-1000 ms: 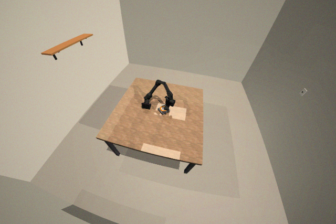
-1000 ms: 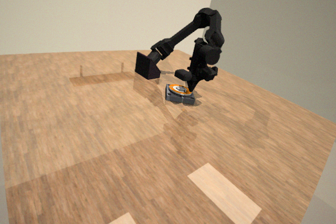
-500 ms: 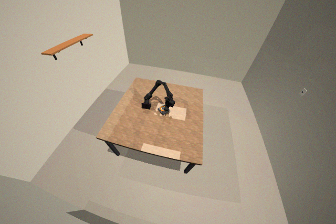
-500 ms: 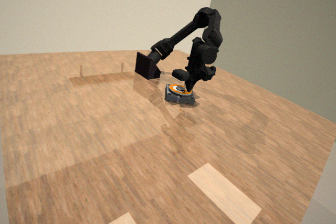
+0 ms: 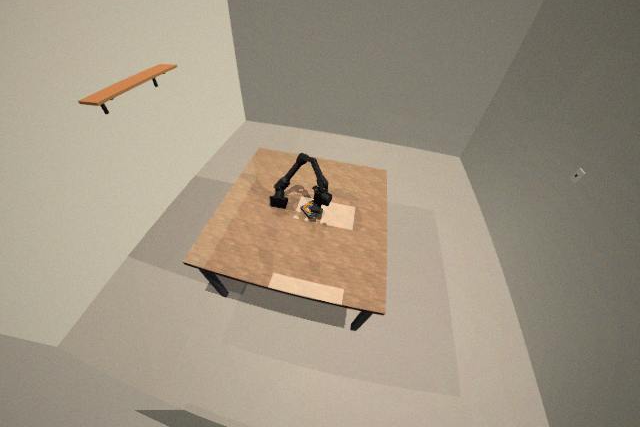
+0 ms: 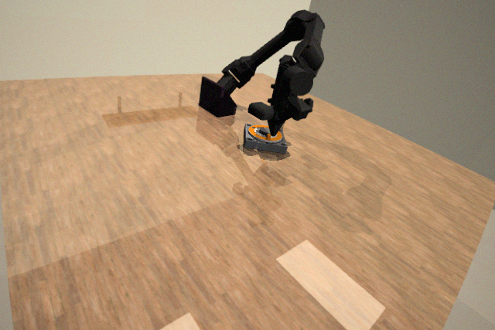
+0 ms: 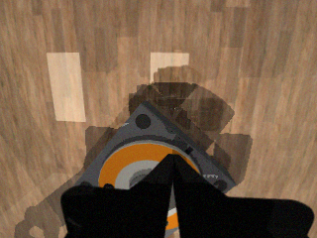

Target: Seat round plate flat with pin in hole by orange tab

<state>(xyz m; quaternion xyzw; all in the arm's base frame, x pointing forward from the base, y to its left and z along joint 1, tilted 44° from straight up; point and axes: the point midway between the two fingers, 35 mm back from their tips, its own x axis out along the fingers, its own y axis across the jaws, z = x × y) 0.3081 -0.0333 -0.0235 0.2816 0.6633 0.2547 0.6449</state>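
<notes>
My gripper tip is now 30 mm past the round plate, 10 mm to the right of it and 10 mm above it. From my gripper tip the other things lie so: square grey base: 50 mm behind, 20 mm to the left, 20 mm below.
</notes>
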